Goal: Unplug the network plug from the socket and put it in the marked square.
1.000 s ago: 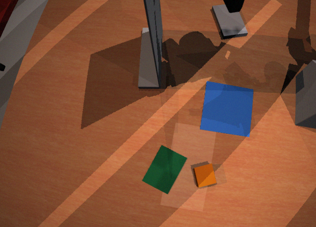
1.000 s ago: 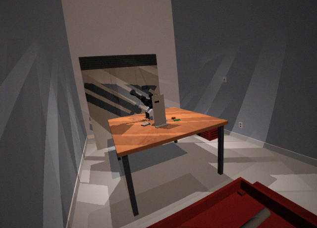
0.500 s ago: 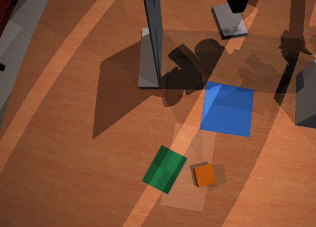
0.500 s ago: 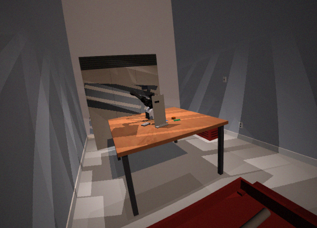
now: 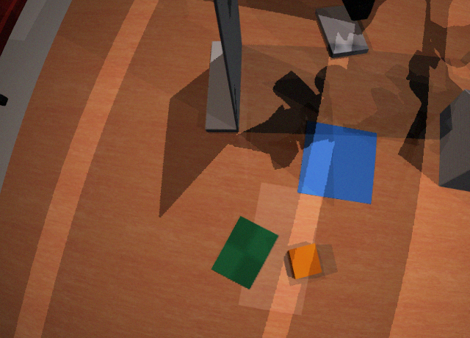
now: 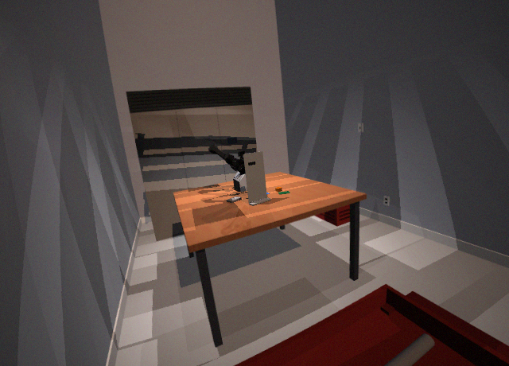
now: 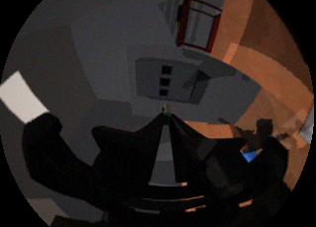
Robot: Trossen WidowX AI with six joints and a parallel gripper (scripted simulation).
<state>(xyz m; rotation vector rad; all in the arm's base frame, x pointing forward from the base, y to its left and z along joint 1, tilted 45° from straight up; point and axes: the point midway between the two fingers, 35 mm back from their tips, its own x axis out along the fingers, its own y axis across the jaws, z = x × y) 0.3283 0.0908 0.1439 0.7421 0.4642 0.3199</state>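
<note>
The blue square is 30 cm below my gripper tip, 12 cm behind it and 10 cm to the left of it. The rest, counted from my gripper tip: grey block (29 cm below, 15 cm to the right, 7 cm behind); then orange cube (29 cm below, 26 cm to the left, 11 cm behind); then upright grey panel (12 cm below, 8 cm ahead, 1 cm to the left).
</note>
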